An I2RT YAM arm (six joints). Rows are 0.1 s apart.
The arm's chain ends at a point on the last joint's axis. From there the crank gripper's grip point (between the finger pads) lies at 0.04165 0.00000 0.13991 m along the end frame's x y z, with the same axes.
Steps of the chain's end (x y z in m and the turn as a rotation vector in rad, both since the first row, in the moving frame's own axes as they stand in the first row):
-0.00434, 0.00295, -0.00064, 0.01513, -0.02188, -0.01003
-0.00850, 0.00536, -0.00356, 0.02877, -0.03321, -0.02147
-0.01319, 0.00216, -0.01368, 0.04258, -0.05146, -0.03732
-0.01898, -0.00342, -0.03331, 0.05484, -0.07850, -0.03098
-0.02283, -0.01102, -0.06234, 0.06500, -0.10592, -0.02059
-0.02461, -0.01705, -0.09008, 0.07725, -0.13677, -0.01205
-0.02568, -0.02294, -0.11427, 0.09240, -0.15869, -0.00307
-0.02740, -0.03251, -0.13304, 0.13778, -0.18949, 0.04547
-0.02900, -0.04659, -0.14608, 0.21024, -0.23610, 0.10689
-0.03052, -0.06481, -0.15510, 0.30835, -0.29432, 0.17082
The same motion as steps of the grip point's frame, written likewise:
-0.00742, 0.00042, 0.00022, 0.01513, -0.02188, -0.01003
-0.01322, 0.00047, -0.00233, 0.02877, -0.03321, -0.02147
-0.02058, -0.00526, -0.01188, 0.04258, -0.05146, -0.03732
-0.03021, -0.01229, -0.03072, 0.05484, -0.07850, -0.03098
-0.03795, -0.02094, -0.05905, 0.06500, -0.10592, -0.02059
-0.04412, -0.02842, -0.08615, 0.07725, -0.13677, -0.01205
-0.04830, -0.03619, -0.11006, 0.09240, -0.15869, -0.00307
-0.05401, -0.05087, -0.12891, 0.13778, -0.18949, 0.04547
-0.06125, -0.07387, -0.14289, 0.21024, -0.23610, 0.10689
-0.06902, -0.10490, -0.15468, 0.30835, -0.29432, 0.17082

